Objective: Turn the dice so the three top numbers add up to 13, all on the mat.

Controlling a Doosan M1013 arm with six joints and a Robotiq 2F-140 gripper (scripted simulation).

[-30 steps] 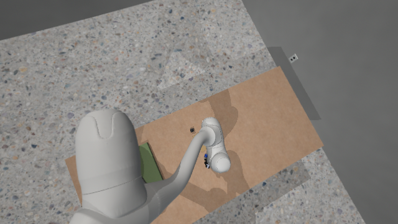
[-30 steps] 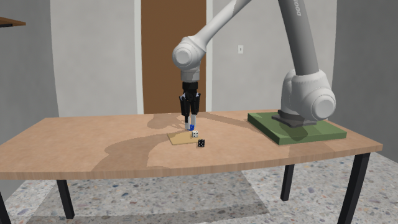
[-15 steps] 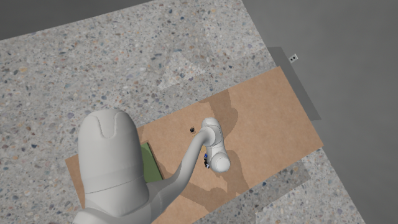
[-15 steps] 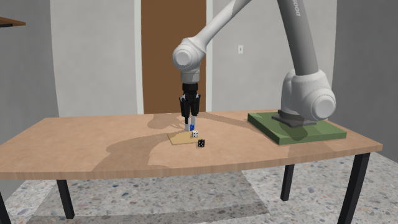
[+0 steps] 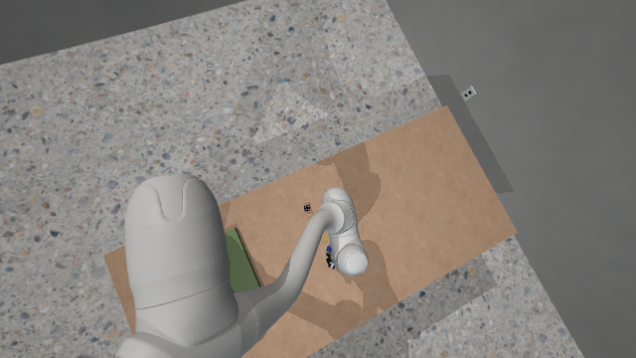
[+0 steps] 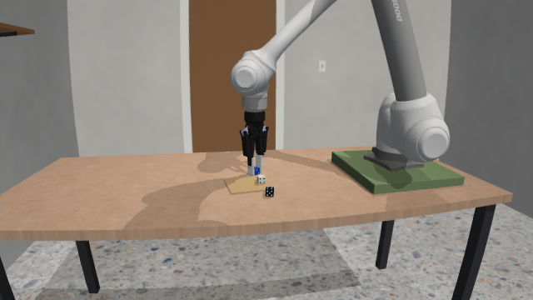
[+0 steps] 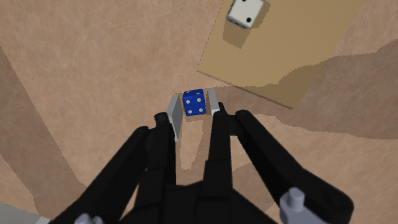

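Right now the blue die is 2 cm below my hand. From my hand the other things lie so: white die (1 cm ahead, 11 cm to the left, 2 cm below); then tan mat (6 cm ahead, 11 cm to the left, 3 cm below); then black die (2 cm ahead, 22 cm to the left, 2 cm below).
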